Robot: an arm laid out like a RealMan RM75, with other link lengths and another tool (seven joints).
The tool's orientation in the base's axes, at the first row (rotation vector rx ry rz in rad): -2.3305, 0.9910, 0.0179
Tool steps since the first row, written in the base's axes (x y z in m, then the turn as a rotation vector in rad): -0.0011, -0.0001, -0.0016, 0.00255, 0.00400, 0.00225; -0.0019, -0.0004, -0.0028, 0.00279, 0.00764, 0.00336; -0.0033, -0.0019, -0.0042, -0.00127, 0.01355, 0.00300; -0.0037, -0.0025, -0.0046, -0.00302, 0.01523, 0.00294; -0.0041, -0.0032, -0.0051, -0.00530, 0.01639, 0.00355; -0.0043, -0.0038, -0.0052, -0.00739, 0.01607, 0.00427; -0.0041, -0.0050, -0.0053, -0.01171, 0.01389, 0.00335; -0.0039, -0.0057, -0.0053, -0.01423, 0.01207, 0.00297; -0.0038, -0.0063, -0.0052, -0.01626, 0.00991, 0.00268
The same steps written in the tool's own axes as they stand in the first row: -0.0004, 0.0016, 0.0010, -0.00130, -0.00502, 0.00082; -0.0004, 0.0029, 0.0017, -0.00376, -0.00773, 0.00190; -0.0002, 0.0054, 0.0017, -0.01045, -0.00806, 0.00447; 0.0000, 0.0062, 0.0017, -0.01279, -0.00779, 0.00504; 0.0003, 0.0071, 0.0016, -0.01534, -0.00723, 0.00468; 0.0006, 0.0076, 0.0013, -0.01680, -0.00605, 0.00347; 0.0015, 0.0082, 0.0008, -0.01828, -0.00155, 0.00215; 0.0021, 0.0084, 0.0005, -0.01883, 0.00130, 0.00096; 0.0026, 0.0086, 0.0001, -0.01881, 0.00396, -0.00038
